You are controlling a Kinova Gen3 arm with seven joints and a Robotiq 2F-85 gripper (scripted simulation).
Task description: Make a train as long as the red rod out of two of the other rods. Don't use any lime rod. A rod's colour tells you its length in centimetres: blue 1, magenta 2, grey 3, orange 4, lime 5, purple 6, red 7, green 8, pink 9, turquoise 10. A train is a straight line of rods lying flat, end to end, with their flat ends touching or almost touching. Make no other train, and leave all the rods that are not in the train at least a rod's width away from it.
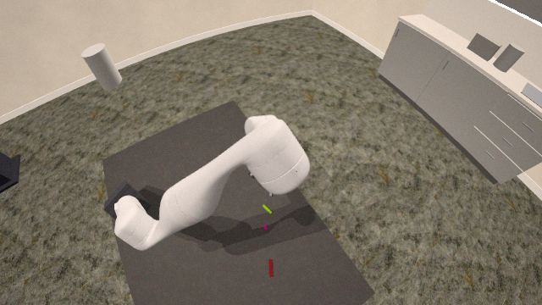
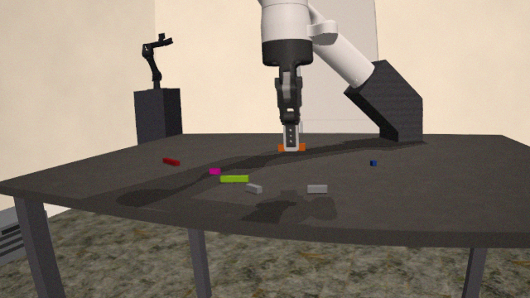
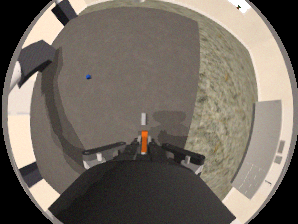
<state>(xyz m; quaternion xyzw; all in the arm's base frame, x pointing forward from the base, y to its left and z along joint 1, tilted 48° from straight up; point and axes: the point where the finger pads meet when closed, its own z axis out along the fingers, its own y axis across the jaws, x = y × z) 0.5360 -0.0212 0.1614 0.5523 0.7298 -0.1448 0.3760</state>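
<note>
The lime rod is 120 mm to the right of my hand, 80 mm below it and 60 mm behind it. Round my hand: orange rod (10 mm below); then magenta rod (180 mm to the right, 110 mm behind, 80 mm below); then blue rod (200 mm behind, 130 mm to the left, 80 mm below).
</note>
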